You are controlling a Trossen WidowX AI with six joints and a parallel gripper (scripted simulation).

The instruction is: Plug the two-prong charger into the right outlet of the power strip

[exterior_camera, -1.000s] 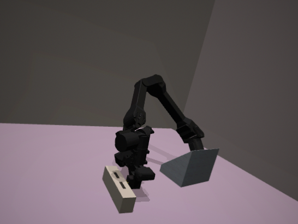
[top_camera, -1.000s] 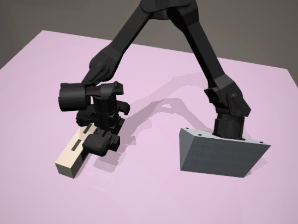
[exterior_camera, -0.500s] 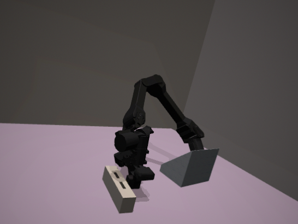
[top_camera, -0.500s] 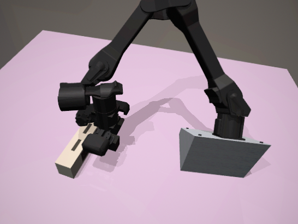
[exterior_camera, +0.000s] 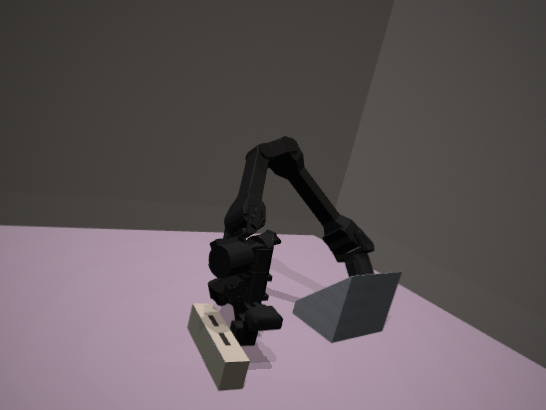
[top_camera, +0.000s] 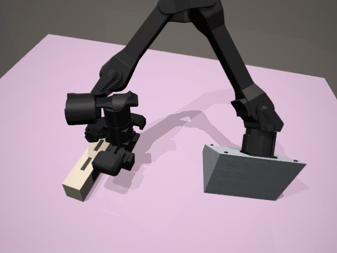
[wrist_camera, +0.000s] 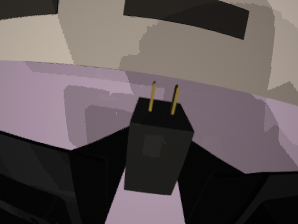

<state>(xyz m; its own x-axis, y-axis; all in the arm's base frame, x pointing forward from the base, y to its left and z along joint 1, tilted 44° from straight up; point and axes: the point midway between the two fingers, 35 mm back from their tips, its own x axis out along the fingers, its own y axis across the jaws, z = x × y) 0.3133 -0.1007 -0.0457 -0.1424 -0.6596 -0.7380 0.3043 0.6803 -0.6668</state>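
Right now my gripper tip is 2 cm short of the black two-prong charger, 1 cm to the left of it and 1 cm below it.
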